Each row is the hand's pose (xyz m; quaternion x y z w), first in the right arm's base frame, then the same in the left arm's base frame.
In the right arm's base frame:
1: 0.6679 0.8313 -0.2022 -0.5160 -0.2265 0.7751 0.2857
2: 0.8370 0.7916 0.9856 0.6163 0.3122 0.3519 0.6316
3: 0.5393 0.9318 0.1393 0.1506 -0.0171 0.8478 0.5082
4: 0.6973 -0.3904 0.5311 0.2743 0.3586 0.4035 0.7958
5: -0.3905 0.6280 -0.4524 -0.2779 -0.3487 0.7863 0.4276
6: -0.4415 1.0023 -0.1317 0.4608 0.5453 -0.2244 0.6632
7: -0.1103 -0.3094 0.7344 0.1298 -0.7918 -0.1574 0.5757
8: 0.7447 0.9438 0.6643 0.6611 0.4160 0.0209 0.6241
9: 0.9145 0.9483 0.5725 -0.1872 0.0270 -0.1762 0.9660
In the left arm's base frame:
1: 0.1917 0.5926 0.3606 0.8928 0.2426 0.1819 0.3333
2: -0.6280 0.4773 -0.5088 -0.3206 -0.3513 0.6918 0.5434
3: 0.1249 0.5808 -0.0118 -0.8452 -0.2906 0.4461 0.0462
4: -0.6112 -0.5751 0.2092 -0.5027 -0.5251 0.4000 0.5582
5: 1.0848 -0.0216 0.1385 0.8489 0.3758 -0.0853 0.3617
6: 1.0514 0.2467 -0.2768 0.1359 -0.4497 0.3440 0.8130
7: -0.0850 -0.8853 -0.3627 -0.1713 0.7714 -0.3079 0.5300
8: -0.3287 0.6136 -0.3451 -0.0120 -0.3749 0.6195 0.6896
9: -0.4049 0.7044 -0.1927 -0.0829 -0.9505 -0.1039 0.2808

